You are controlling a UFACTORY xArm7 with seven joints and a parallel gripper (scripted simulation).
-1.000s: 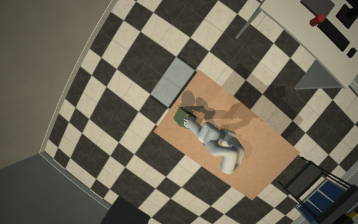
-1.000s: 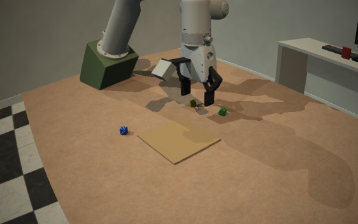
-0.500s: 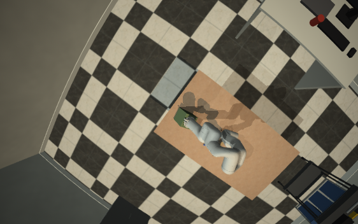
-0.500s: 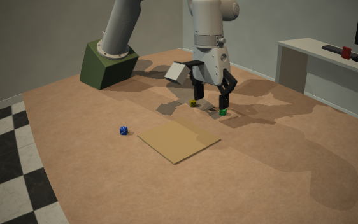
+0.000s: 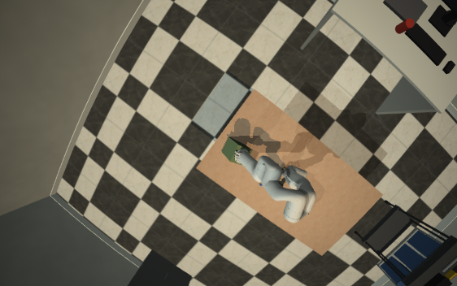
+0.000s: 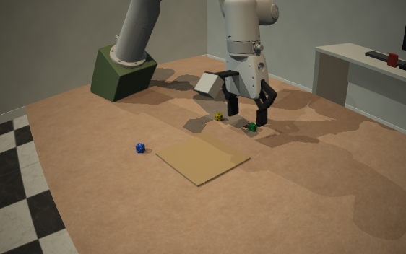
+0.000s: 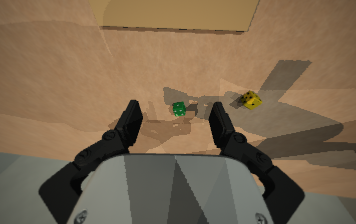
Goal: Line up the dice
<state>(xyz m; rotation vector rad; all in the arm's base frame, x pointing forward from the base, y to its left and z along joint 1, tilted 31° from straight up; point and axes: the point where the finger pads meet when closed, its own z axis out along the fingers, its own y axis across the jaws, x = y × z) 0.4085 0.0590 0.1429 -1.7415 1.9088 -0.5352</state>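
My gripper is now 4 cm above the green die and 3 cm to the right of it. From my hand the other things lie so: tan mat 14 cm to the right, 4 cm below; then blue die 23 cm to the right, 11 cm behind, 4 cm below; then yellow die 9 cm behind, 4 cm below.
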